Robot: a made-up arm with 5 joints.
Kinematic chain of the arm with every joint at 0, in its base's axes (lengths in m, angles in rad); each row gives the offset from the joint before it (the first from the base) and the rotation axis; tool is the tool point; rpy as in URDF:
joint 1: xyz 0 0 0.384 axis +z
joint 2: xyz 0 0 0 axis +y
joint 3: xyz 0.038 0 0.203 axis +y
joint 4: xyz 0.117 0 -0.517 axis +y
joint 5: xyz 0.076 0 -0.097 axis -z
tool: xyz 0 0 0 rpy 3.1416 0 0
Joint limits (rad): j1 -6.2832..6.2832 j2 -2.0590..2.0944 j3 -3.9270..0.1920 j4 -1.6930..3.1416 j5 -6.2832..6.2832
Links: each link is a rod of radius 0.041 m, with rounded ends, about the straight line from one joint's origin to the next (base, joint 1, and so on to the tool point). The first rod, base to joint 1, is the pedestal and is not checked.
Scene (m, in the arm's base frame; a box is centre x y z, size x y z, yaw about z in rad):
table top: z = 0
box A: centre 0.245 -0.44 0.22 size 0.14 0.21 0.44 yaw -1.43
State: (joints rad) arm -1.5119 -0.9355 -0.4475 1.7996 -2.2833
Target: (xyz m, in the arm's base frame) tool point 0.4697 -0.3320 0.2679
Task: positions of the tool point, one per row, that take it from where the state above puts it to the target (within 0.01 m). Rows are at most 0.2 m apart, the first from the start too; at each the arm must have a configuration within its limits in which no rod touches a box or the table.
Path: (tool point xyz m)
1: 0.1035 -0.4212 0.5753
2: 0.1696 -0.3768 0.7170
3: 0.2456 -0.3719 0.7059
4: 0.3245 -0.3523 0.6907
5: 0.3990 -0.3763 0.5594
6: 0.4498 -0.3680 0.4151
7: 0.4697 -0.3320 0.2679

